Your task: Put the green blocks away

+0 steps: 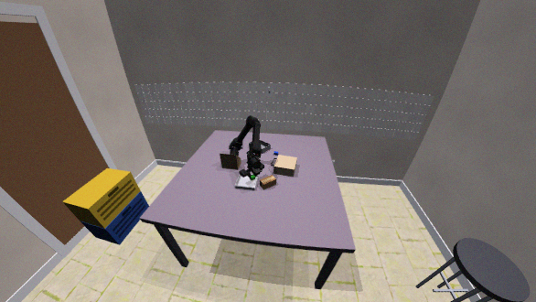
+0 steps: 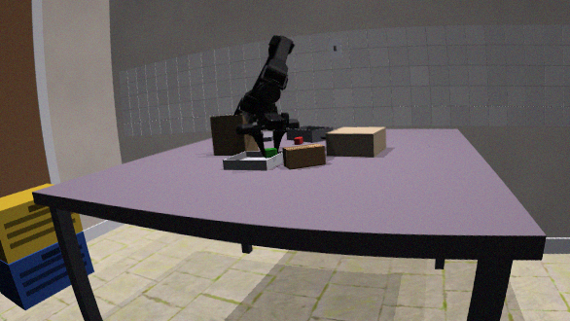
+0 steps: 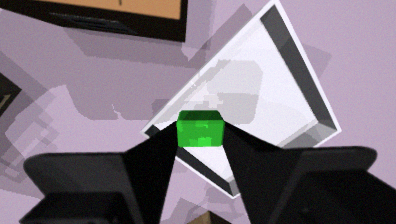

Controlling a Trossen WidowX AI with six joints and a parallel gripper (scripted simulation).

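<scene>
Now: the flat lid 340 mm behind my hand, 490 mm to the left of it and 40 mm below it. From my hand the other things lie so: small brown box: 120 mm ahead, 20 mm to the right, 20 mm below; red block: 80 mm behind, 350 mm to the left, 50 mm below; tray: 30 mm behind, 30 mm to the right, 50 mm below.
</scene>
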